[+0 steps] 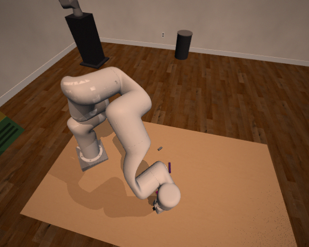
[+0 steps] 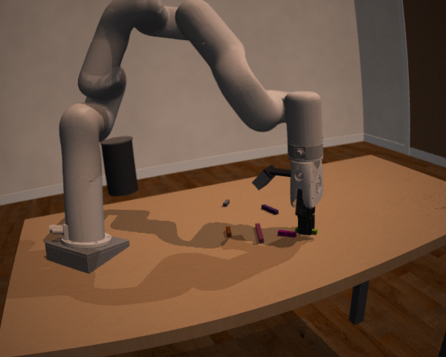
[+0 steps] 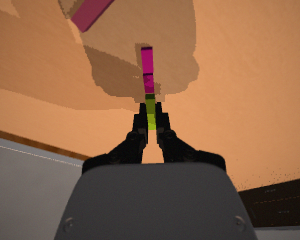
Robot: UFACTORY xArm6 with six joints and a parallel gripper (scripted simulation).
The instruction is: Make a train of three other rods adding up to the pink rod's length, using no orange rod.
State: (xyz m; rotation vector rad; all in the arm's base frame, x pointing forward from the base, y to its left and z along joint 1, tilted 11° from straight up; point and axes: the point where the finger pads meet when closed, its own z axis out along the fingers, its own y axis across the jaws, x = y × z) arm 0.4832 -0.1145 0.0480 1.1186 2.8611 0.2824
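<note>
The lime rod is 2 cm below my hand. Round my hand: purple rod (2 cm behind, 19 cm to the left, 3 cm below); orange rod (15 cm behind, 10 cm to the left, 3 cm below); pink rod (9 cm behind, 6 cm to the left, 3 cm below).
</note>
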